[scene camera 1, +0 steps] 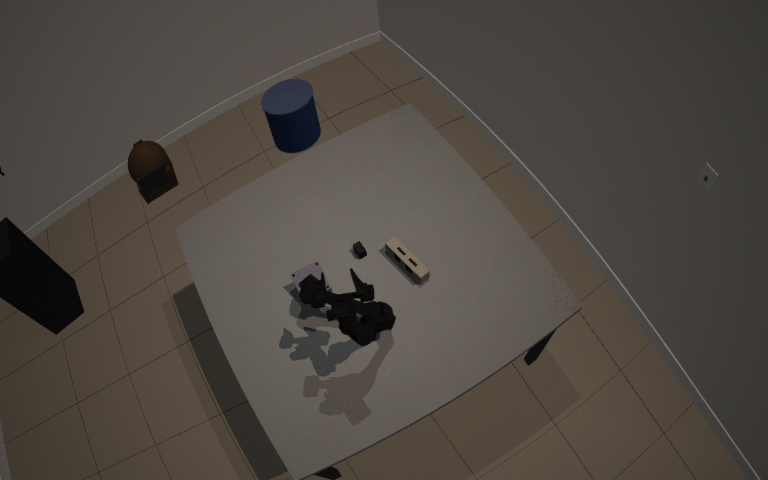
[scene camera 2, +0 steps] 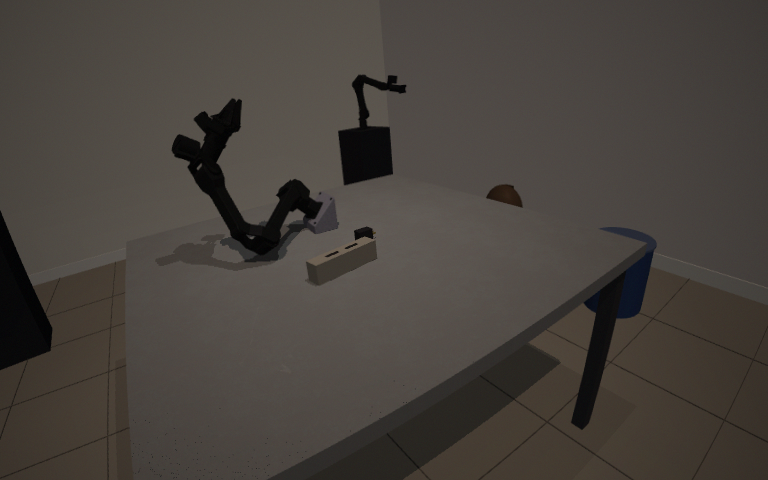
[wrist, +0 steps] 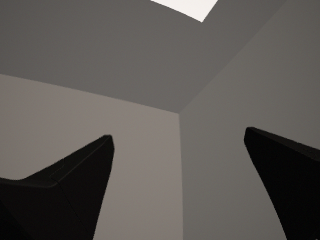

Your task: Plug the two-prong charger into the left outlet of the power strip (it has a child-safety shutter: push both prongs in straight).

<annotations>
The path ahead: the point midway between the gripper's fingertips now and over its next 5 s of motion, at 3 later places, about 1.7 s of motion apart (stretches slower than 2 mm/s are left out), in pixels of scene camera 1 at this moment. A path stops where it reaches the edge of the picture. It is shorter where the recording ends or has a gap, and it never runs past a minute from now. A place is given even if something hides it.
My gripper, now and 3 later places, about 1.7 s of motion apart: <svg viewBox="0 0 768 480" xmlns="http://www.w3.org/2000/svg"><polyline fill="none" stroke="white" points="336,270 313,236 334,205 359,224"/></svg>
</annotations>
